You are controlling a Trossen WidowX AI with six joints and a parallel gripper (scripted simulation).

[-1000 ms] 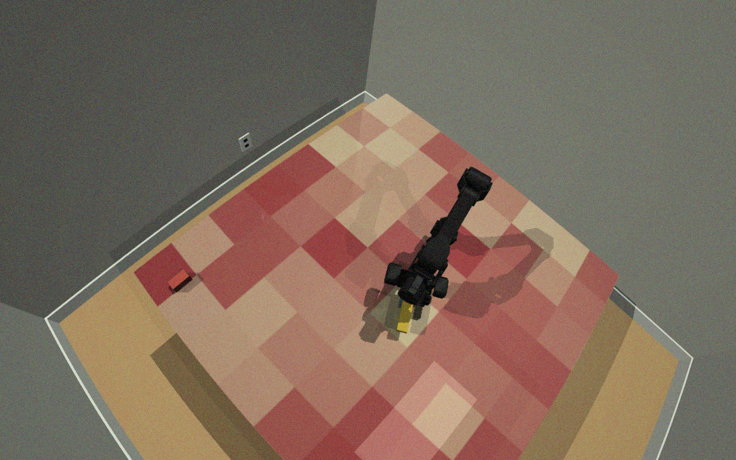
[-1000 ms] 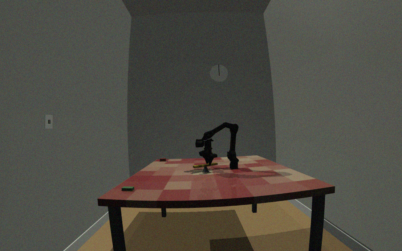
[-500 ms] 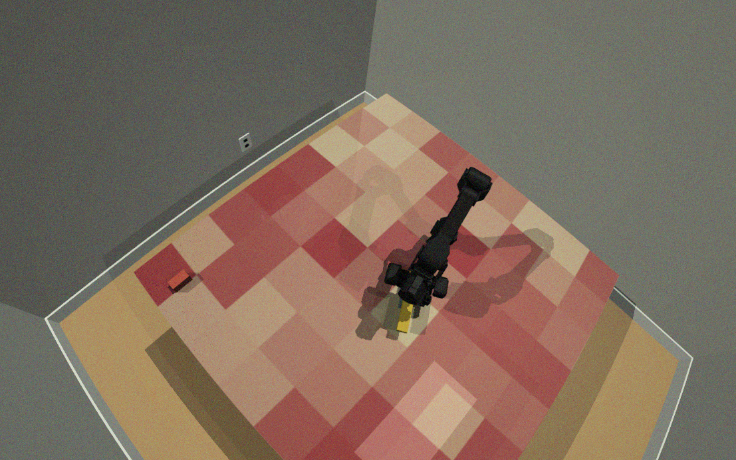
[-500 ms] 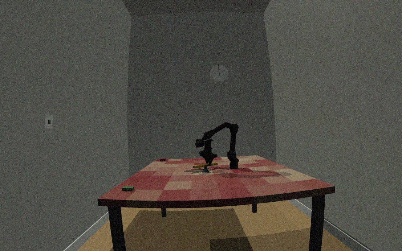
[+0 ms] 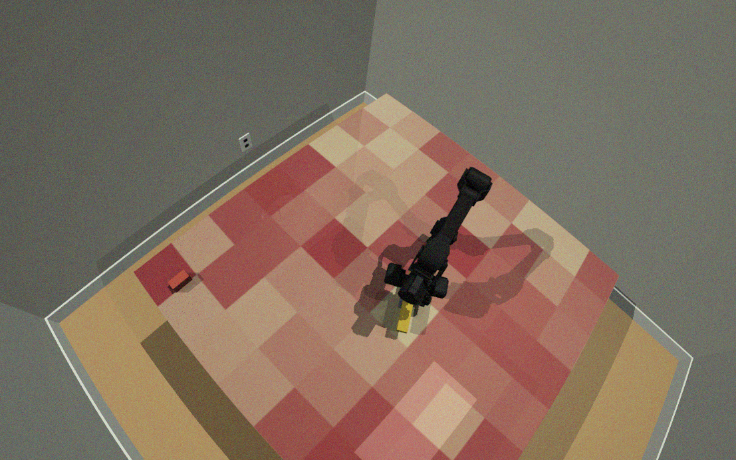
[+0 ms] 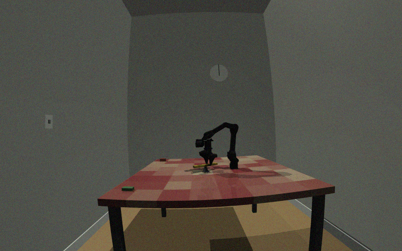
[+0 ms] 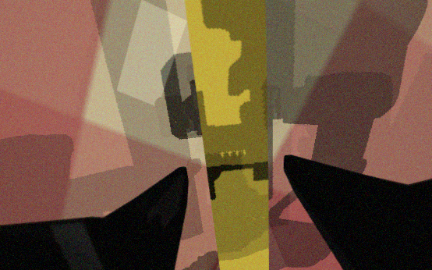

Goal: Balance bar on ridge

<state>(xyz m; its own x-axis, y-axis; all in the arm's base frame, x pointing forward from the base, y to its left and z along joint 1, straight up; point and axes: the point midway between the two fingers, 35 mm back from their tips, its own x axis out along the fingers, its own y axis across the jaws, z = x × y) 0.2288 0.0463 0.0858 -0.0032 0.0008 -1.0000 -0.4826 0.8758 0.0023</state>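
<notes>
Now: gripper tip 3 cm short of the yellow bar and 1 cm to the right of it. The rest, counted from my gripper tip: orange-red block 51 cm ahead, 55 cm to the right, 3 cm below; small green block 51 cm ahead, 45 cm to the left, 4 cm below.
</notes>
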